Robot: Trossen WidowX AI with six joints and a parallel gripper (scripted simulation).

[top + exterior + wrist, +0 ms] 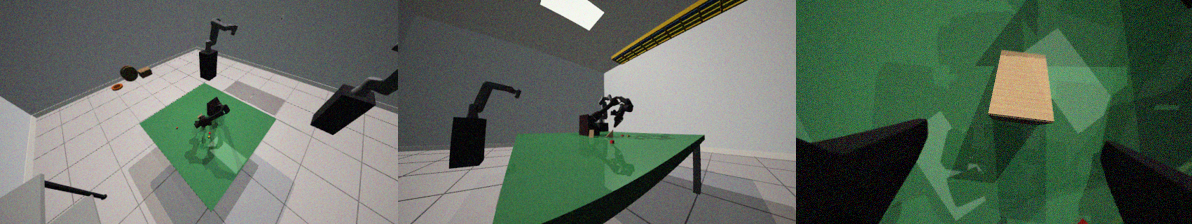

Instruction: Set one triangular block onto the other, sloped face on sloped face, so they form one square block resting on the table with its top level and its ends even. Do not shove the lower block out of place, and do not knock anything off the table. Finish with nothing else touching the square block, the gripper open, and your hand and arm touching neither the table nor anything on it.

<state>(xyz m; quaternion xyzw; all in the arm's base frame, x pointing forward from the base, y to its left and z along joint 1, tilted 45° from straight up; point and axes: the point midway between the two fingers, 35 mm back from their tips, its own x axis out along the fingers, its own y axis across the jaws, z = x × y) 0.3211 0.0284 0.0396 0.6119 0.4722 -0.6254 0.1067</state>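
Now: gripper tip 70 mm above the tan triangular block, 20 mm to the left of it and 20 mm past it. Also, from my gripper tip: red cube 260 mm to the right, 220 mm ahead, 70 mm below.
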